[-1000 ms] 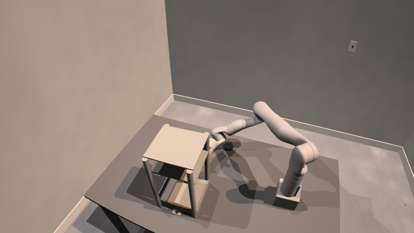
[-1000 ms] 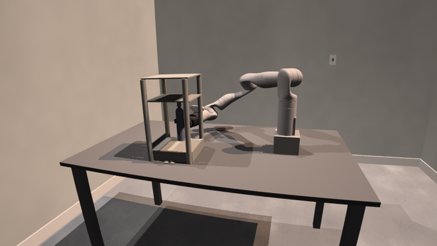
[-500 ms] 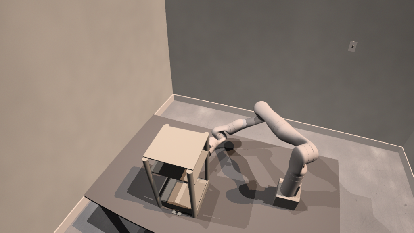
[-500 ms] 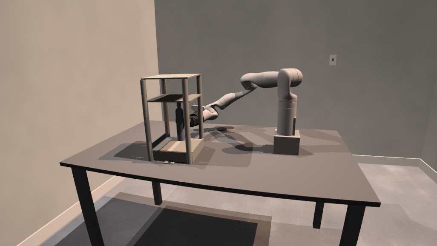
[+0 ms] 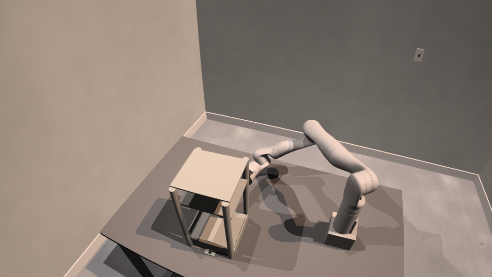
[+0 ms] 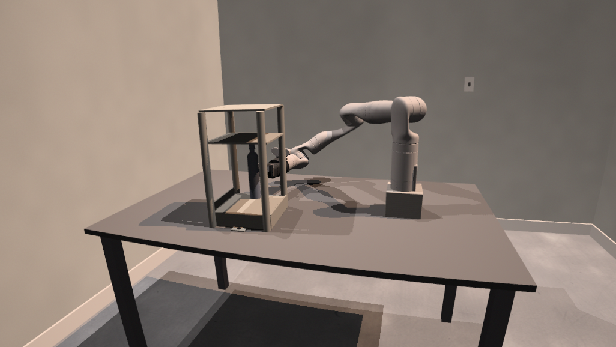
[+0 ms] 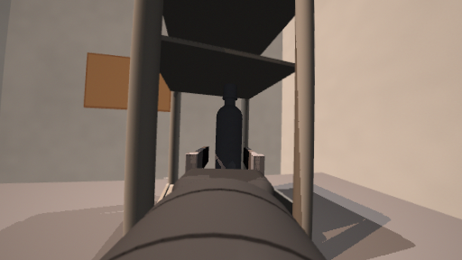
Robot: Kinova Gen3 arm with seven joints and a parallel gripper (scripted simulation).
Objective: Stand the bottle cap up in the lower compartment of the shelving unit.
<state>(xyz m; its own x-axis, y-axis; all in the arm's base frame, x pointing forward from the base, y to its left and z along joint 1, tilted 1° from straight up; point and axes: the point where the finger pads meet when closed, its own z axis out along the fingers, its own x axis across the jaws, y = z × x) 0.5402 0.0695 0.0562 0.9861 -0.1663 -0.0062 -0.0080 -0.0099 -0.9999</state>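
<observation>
Right now my hand is 10 cm to the right of the shelving unit and 5 cm below it.
</observation>
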